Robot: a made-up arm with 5 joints.
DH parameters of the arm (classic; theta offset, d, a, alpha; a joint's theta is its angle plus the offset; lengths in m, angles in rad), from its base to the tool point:
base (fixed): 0 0 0.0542 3.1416
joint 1: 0 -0.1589 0.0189 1.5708
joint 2: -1.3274 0 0.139 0
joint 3: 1.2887 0 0.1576 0
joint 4: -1.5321 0.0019 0 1.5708
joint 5: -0.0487 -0.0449 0 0
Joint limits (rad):
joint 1: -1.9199..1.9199
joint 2: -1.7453..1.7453
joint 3: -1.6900..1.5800
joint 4: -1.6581..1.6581
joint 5: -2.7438..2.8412
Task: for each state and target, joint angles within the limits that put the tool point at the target. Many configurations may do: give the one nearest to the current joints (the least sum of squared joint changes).
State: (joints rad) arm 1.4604 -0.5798 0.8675 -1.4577 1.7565
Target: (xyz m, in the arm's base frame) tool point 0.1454 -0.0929 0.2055
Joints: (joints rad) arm 0.8092 -0.4952 1.3401 -1.4547 1.7565
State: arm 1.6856 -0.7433 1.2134 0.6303 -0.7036
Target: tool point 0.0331 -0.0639 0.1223
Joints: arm 1.9180 -0.6333 1.5402 0.6783 -0.7036
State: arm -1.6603 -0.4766 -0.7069 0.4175 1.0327
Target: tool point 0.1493 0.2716 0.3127
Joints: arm -1.2274 0.3057 -0.5361 0.3800 1.0327
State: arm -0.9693 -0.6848 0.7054 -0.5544 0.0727
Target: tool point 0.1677 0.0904 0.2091
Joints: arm -0.6595 -0.6709 1.2009 -0.4865 0.0727
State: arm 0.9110 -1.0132 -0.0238 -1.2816 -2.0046
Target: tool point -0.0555 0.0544 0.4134
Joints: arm 0.4449 -1.2121 -0.2310 -1.2664 -2.0046
